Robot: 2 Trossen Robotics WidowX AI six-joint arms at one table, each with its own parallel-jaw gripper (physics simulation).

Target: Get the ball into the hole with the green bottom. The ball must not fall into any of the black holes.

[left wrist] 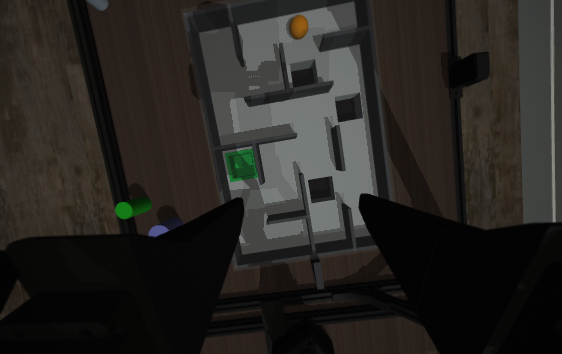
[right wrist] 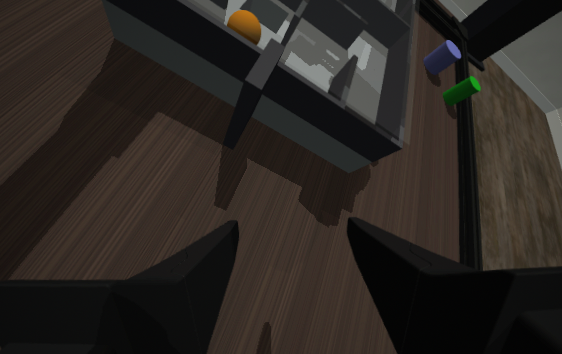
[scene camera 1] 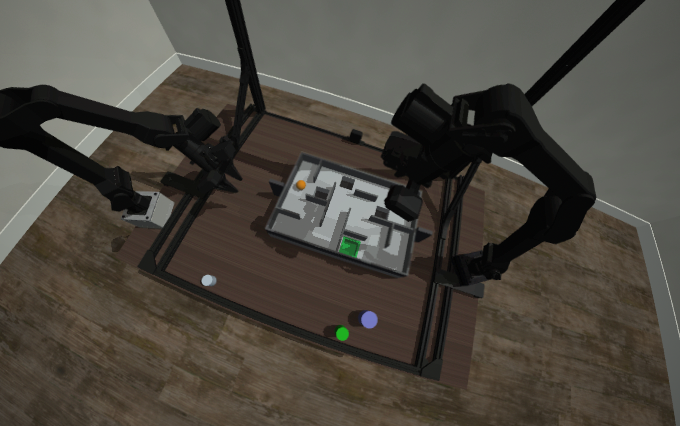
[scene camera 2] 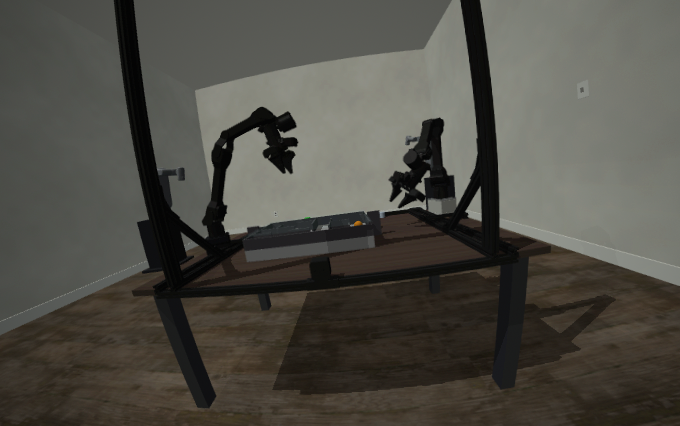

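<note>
An orange ball (scene camera 1: 301, 184) (scene camera 2: 357, 223) (left wrist: 299, 27) (right wrist: 244, 27) rests on the maze floor near the end wall by the right arm. The grey maze box (scene camera 1: 306, 245) (scene camera 2: 286, 248) (left wrist: 376, 115) (right wrist: 320, 117) stands on the table. The green-bottomed hole (scene camera 1: 349, 246) (left wrist: 242, 165) lies by a long wall. Black holes (scene camera 1: 321, 191) (left wrist: 303, 75) show; one is near the ball. My left gripper (scene camera 2: 288, 173) (left wrist: 300, 202) is open above the maze's far end; its tips are unclear in scene camera 1. My right gripper (scene camera 1: 238, 185) (scene camera 2: 395, 203) (right wrist: 292, 226) is open, apart from the near handle (scene camera 1: 275, 187) (right wrist: 255, 95).
The other end handle (scene camera 1: 424, 233) (left wrist: 317, 272) points toward the left arm's side. A purple cylinder (scene camera 1: 368, 319) (right wrist: 442, 57), a green cylinder (scene camera 1: 342, 333) (right wrist: 461, 91) and a white cylinder (scene camera 1: 208, 280) stand near the table's lower edge in scene camera 1. Black frame rails surround the work area.
</note>
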